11 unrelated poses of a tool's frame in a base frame.
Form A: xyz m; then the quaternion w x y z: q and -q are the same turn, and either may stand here.
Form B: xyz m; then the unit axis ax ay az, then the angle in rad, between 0 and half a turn. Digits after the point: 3 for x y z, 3 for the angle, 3 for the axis.
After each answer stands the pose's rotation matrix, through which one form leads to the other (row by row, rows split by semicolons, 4 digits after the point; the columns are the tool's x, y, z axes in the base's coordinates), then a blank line. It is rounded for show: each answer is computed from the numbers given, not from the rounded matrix.
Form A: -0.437 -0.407 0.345 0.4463 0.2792 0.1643 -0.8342
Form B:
-0.437 -0.407 0.345 0.312 0.184 -0.932 2.216
-0.4457 0.8363 -0.3192; -0.6528 -0.5477 -0.5233; -0.6125 -0.0249 0.7901

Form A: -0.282 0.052 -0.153 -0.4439 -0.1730 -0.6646 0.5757
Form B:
-0.282 0.052 -0.153 0.193 0.742 -0.642 2.222
-0.5461 0.7410 0.3908; -0.2811 0.2774 -0.9187; -0.7891 -0.6116 0.0568

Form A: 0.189 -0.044 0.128 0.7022 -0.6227 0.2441 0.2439
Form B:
0.189 -0.044 0.128 -0.875 0.343 0.343 1.585
0.7618 -0.6466 0.0391; 0.0385 0.1054 0.9937; -0.6466 -0.7555 0.1052

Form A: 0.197 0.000 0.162 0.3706 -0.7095 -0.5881 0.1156
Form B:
0.197 0.000 0.162 -0.764 -0.633 0.124 2.382
0.2815 0.7489 -0.6000; 0.9202 -0.0335 0.3899; 0.2719 -0.6619 -0.6986

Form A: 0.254 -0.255 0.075 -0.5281 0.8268 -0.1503 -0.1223
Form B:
0.254 -0.255 0.075 -0.974 0.177 0.144 2.029
0.9249 -0.3777 -0.0435; -0.1194 -0.3971 0.9100; -0.3610 -0.8365 -0.4123

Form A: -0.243 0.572 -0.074 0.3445 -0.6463 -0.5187 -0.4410
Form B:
-0.243 0.572 -0.074 -0.688 -0.553 -0.470 2.438
0.0729 0.9744 0.2127; 0.3667 -0.2245 0.9029; 0.9275 0.0122 -0.3736

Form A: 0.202 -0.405 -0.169 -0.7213 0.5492 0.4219 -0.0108
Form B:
0.202 -0.405 -0.169 -0.793 -0.609 0.016 1.530
0.6438 0.4478 -0.6205; 0.4790 0.3965 0.7832; 0.5968 -0.8014 0.0408

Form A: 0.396 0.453 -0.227 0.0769 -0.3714 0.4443 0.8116
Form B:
0.396 0.453 -0.227 -0.373 0.446 0.814 2.988
-0.7123 -0.4549 -0.5346; -0.2052 -0.5933 0.7783; -0.6712 0.6641 0.3293

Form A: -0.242 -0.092 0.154 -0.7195 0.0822 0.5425 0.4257
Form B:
-0.242 -0.092 0.154 -0.118 -0.781 -0.613 1.535
0.0489 0.7018 -0.7107; -0.5234 0.6240 0.5802; 0.8507 0.3436 0.3979

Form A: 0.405 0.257 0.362 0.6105 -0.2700 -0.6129 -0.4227
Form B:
0.405 0.257 0.362 -0.341 -0.774 -0.534 1.828
-0.1087 0.8471 -0.5201; -0.1852 0.4968 0.8479; 0.9767 0.1885 0.1028

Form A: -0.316 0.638 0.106 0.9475 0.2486 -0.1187 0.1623
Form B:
-0.316 0.638 0.106 0.778 -0.371 0.508 0.651
0.9191 -0.3666 -0.1442; 0.2485 0.8237 -0.5096; 0.3056 0.4326 0.8482

